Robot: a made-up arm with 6 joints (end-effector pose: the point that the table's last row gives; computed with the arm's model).
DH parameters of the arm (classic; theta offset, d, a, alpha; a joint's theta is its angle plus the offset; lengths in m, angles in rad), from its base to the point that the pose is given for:
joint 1: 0 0.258 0 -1.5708
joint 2: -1.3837 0 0.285 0
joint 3: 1.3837 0 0.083 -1.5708
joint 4: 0 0.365 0 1.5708
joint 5: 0 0 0.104 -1.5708
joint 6: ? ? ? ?
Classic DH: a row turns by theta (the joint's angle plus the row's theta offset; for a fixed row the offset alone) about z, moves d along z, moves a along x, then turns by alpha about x.
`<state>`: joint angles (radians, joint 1 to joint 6).
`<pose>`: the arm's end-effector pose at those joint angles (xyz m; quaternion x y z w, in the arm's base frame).
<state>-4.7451 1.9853 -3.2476 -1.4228 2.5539 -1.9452</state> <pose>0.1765 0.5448 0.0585 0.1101 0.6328 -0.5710 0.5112</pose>
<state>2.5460 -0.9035 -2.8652 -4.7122 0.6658 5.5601</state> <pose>0.4697 -0.3187 0.8565 0.4260 0.0135 0.0131 0.9045</pose>
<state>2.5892 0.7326 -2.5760 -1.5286 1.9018 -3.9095</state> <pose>-0.4363 0.4562 0.6173 -0.7395 0.1269 -0.4218 0.5090</pose>
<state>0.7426 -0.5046 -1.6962 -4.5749 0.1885 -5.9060</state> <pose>0.2614 0.1361 0.8908 -0.3960 0.2085 -0.0977 0.8889</pose>
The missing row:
joint 6: 0 0.133 0 0
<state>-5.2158 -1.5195 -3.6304 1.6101 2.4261 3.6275</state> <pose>-0.4058 -0.3936 0.1032 -0.5925 -0.0273 0.1655 0.7879</pose>
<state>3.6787 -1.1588 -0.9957 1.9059 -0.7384 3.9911</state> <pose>-0.1468 0.0955 0.6591 -0.0254 -0.6228 -0.1033 0.7751</pose>
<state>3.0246 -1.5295 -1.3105 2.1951 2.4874 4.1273</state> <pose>0.3343 -0.1728 0.6837 0.7962 0.4382 0.0998 0.4050</pose>
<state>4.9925 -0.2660 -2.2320 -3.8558 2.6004 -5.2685</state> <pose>0.0989 0.0299 0.9071 -0.8521 0.0034 -0.0542 0.5206</pose>
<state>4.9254 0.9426 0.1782 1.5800 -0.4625 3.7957</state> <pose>-0.1703 0.0663 0.1159 -0.8298 0.0651 0.3961 0.3878</pose>
